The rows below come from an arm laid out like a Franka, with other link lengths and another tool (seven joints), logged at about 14 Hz.
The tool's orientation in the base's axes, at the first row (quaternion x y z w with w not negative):
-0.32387 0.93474 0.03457 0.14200
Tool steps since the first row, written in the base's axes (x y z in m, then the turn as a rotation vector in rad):
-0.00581 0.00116 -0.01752 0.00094 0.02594 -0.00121
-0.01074 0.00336 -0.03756 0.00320 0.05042 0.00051
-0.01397 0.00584 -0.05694 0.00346 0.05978 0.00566
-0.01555 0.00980 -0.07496 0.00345 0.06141 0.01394
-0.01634 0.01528 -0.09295 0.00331 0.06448 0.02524
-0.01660 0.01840 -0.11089 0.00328 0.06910 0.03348
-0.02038 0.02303 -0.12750 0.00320 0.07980 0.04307
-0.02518 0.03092 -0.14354 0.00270 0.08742 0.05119
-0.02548 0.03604 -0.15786 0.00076 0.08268 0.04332
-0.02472 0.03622 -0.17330 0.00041 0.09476 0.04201
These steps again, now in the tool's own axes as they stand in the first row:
0.00871 0.00497 0.01554 -0.01581 0.01989 0.00545
0.01686 0.01028 0.03387 -0.03258 0.03774 0.00819
0.02339 0.01475 0.05203 -0.03983 0.04481 0.00478
0.02740 0.01934 0.06951 -0.04318 0.04588 -0.00289
0.02991 0.02463 0.08740 -0.04816 0.04807 -0.01326
0.03341 0.02774 0.10500 -0.05326 0.05150 -0.02043
0.03827 0.03417 0.12071 -0.06233 0.05972 -0.02795
0.04178 0.04378 0.13613 -0.06883 0.06581 -0.03466
0.04308 0.04839 0.15057 -0.06229 0.06348 -0.02834
0.04685 0.04849 0.16556 -0.06884 0.07325 -0.02528

